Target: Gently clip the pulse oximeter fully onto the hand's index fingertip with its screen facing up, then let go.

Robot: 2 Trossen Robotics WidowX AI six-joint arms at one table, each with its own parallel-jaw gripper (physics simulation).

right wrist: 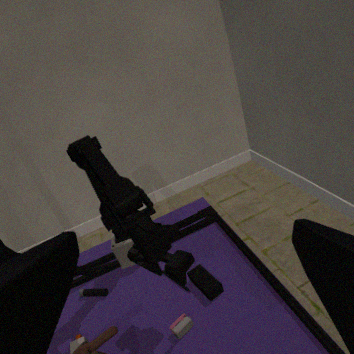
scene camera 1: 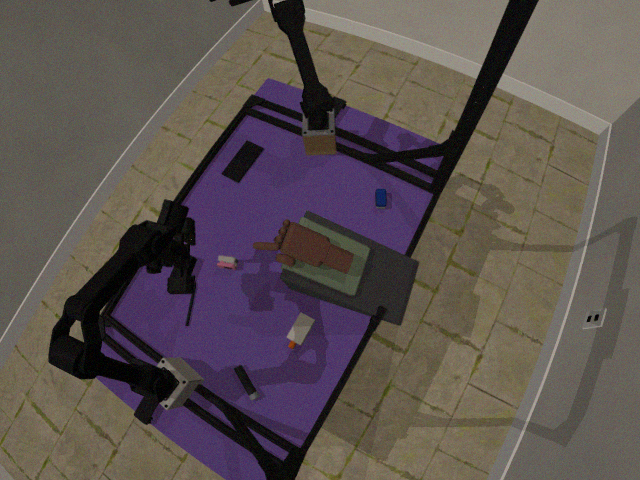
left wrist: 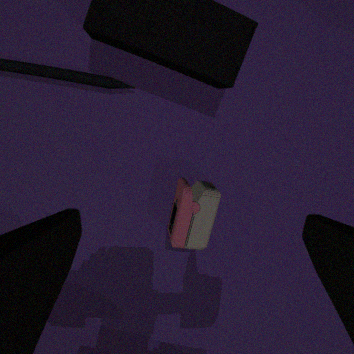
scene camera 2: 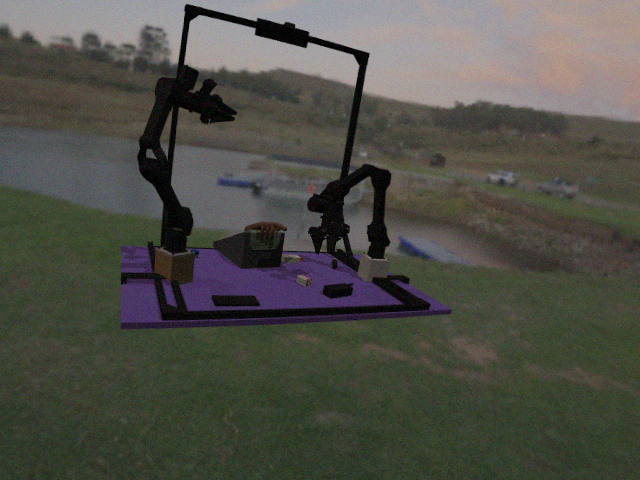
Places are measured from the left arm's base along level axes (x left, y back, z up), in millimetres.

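Pixels of known places: left gripper, fingertip midpoint: (right wrist: pixel 172 278) (scene camera 1: pixel 193 260) (left wrist: pixel 194 223) (scene camera 2: pixel 323 253); right gripper, fingertip midpoint: (right wrist: pixel 186 236) (scene camera 1: pixel 219 2) (scene camera 2: pixel 235 116); left arm's base, link origin: (right wrist: pixel 123 234) (scene camera 1: pixel 164 383) (scene camera 2: pixel 375 256); right arm's base, link origin: (scene camera 1: pixel 318 121) (scene camera 2: pixel 175 250).
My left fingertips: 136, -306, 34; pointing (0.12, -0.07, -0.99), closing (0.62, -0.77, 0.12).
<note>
Ahead of a thing's pixels: the offset from my left fingertips to its middle, as dx, dy, dz. "spot": to the spot under its first point.
The pink and off-white pulse oximeter @[-25, -53, -124] (scene camera 1: pixel 227 262) (scene camera 2: pixel 303 280) (left wrist: pixel 194 215) (right wrist: pixel 181 326) lies on its side on the purple table. In the left wrist view a dark patch shows on its pink side. My left gripper (scene camera 2: pixel 324 250) (left wrist: pixel 194 223) is open above the oximeter, which shows between its fingertips with space on both sides. My right gripper (scene camera 2: pixel 233 115) is open, empty and high over the table. The brown hand (scene camera 1: pixel 315 245) (scene camera 2: pixel 266 227) rests on a padded wedge, its extended index finger (scene camera 1: pixel 266 246) (right wrist: pixel 106 336) reaching toward the oximeter's side, with nothing on the fingertip.
A black box @[+75, +58, -122] (scene camera 2: pixel 337 290) (left wrist: pixel 170 40) (right wrist: pixel 205 282) and a dark pen @[-8, +111, -135] (scene camera 1: pixel 190 308) (left wrist: pixel 60 72) lie near the oximeter. A white box @[-323, -22, -125] (scene camera 1: pixel 301 329), a black cylinder @[-290, +180, -126] (scene camera 1: pixel 245 381), a blue item @[-284, -485, -123] (scene camera 1: pixel 381 197) and a flat black pad @[+176, -350, -135] (scene camera 1: pixel 242 161) lie farther off. The grey wedge @[spot: -449, -285, -90] (scene camera 1: pixel 392 279) is bulky.
</note>
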